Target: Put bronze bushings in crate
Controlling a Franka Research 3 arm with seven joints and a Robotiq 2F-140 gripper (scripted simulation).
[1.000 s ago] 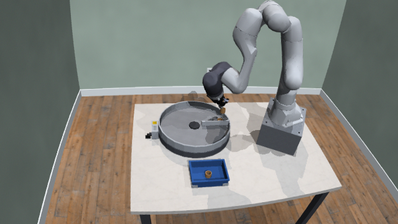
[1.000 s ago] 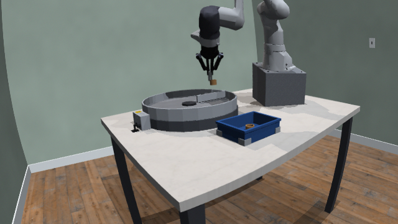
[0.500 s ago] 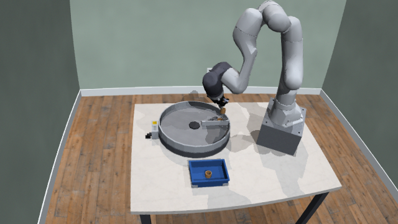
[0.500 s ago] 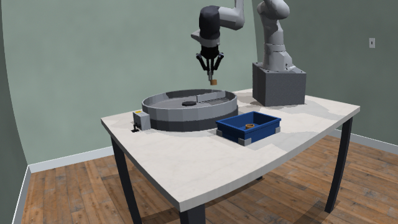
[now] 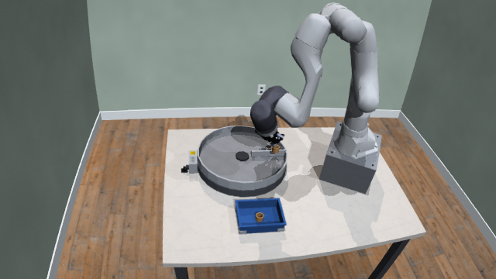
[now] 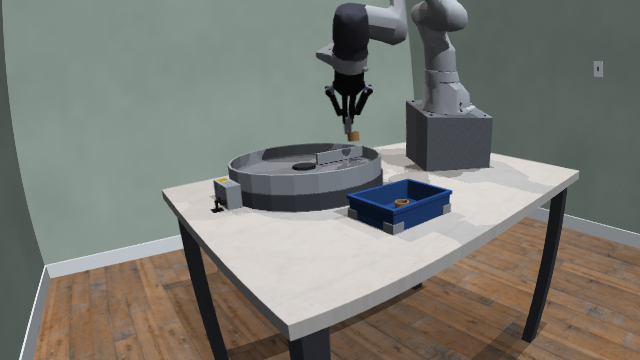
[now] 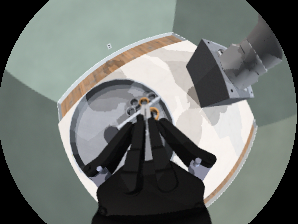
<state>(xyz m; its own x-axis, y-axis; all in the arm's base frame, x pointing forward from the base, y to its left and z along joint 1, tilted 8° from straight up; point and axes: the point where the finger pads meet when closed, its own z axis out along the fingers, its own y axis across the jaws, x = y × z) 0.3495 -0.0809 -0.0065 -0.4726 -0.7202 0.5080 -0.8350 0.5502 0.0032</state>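
Right now my hand is 31 cm to the right of the blue crate, 14 cm above it and 11 cm short of it.
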